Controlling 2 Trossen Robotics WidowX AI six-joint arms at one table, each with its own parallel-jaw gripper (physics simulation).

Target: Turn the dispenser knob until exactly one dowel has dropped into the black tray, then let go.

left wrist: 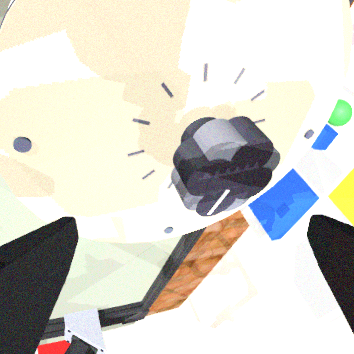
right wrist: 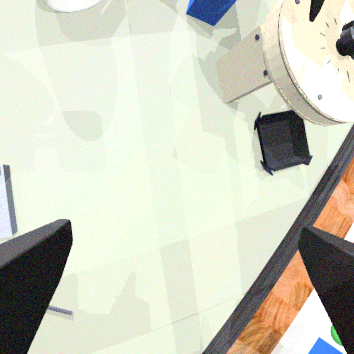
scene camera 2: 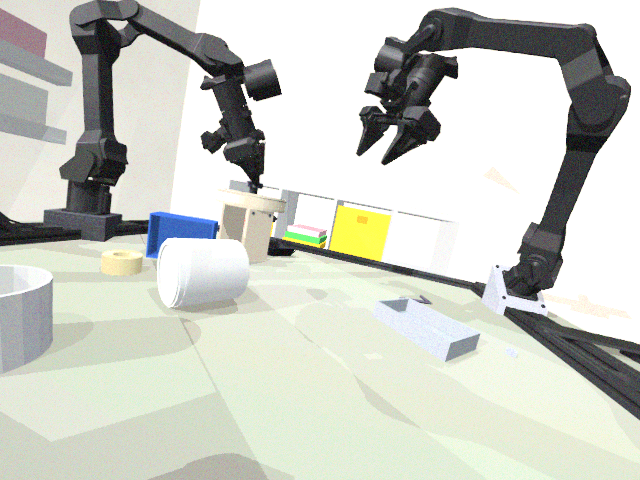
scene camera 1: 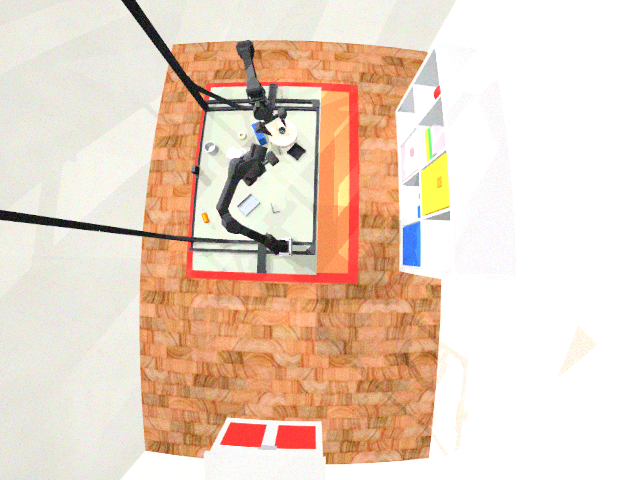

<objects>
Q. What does the grey tray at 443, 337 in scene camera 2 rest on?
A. The table.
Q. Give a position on a tape roll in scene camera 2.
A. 114, 262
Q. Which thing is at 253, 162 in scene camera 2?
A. My left gripper.
</objects>
